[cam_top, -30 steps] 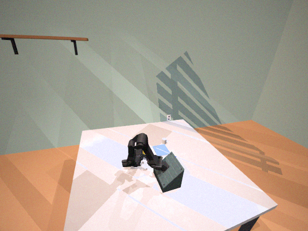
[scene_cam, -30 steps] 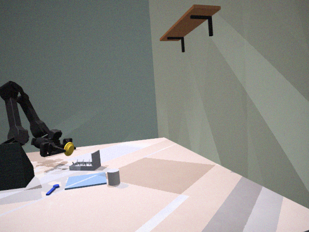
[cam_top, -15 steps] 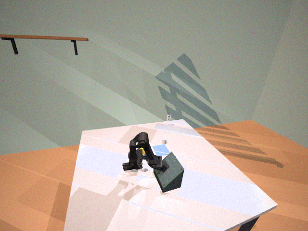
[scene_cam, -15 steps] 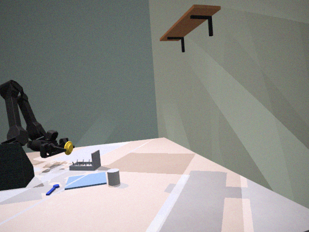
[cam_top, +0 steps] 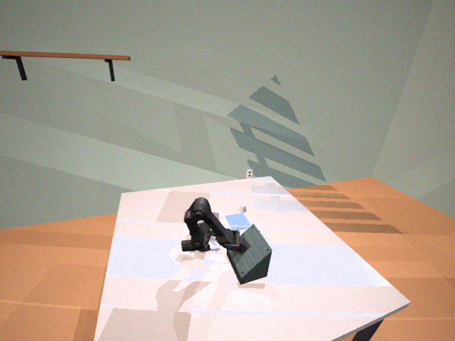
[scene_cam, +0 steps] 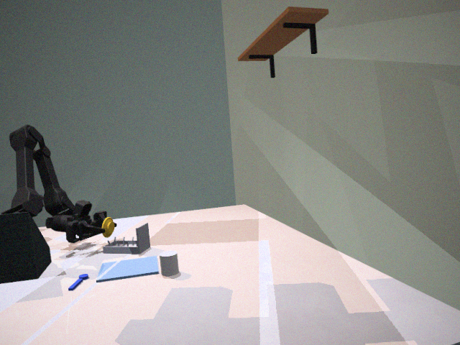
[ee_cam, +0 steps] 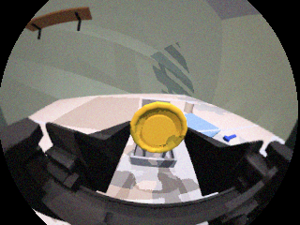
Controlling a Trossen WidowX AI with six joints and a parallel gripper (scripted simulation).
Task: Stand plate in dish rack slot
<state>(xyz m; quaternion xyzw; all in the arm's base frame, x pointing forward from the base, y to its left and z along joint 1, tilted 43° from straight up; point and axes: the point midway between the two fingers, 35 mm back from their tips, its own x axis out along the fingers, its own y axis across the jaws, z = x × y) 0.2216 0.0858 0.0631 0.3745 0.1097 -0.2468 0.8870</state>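
My gripper tip is 5 cm above the grey dish rack, 4 cm short of it and 3 cm to the left of it. From my gripper tip the other things lie so: blue spoon: 25 cm to the right, 8 cm behind, 7 cm below; then yellow plate: 1 cm behind; then grey cup: 29 cm to the right, 14 cm ahead, 5 cm below.
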